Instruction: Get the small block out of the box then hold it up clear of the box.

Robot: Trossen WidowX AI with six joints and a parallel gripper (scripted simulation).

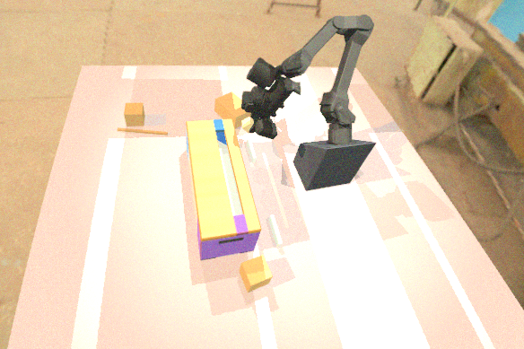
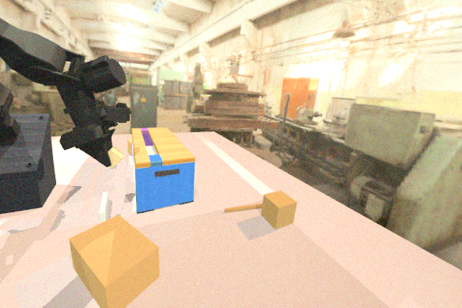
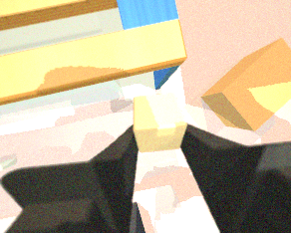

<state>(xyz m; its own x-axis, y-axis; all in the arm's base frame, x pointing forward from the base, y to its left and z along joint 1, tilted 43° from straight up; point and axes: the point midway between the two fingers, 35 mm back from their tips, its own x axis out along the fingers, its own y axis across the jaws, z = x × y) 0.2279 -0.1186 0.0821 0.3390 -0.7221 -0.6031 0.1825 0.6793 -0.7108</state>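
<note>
Now: gripper tip 2 cm below the small block. Round my gripper tip: long box: 15 cm to the left, 9 cm ahead, 6 cm below; then thin orange stick: 33 cm ahead, 15 cm to the right, 12 cm below.
</note>
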